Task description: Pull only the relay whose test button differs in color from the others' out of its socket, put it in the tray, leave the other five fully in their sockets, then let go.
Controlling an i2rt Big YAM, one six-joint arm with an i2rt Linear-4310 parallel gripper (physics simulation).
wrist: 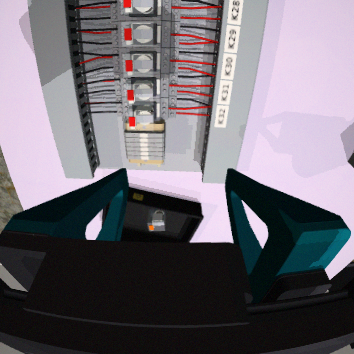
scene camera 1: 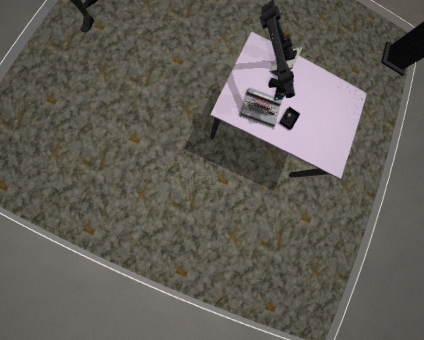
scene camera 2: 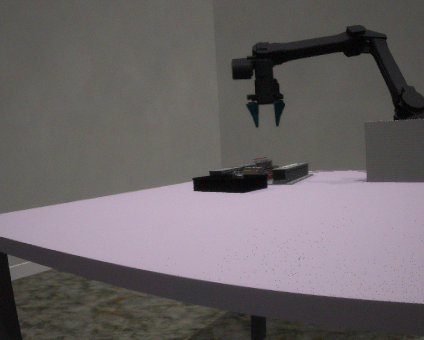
Labels:
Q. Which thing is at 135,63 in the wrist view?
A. A relay.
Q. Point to a relay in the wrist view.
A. At 138,117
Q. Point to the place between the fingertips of my gripper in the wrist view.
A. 176,176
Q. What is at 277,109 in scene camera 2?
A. My gripper.

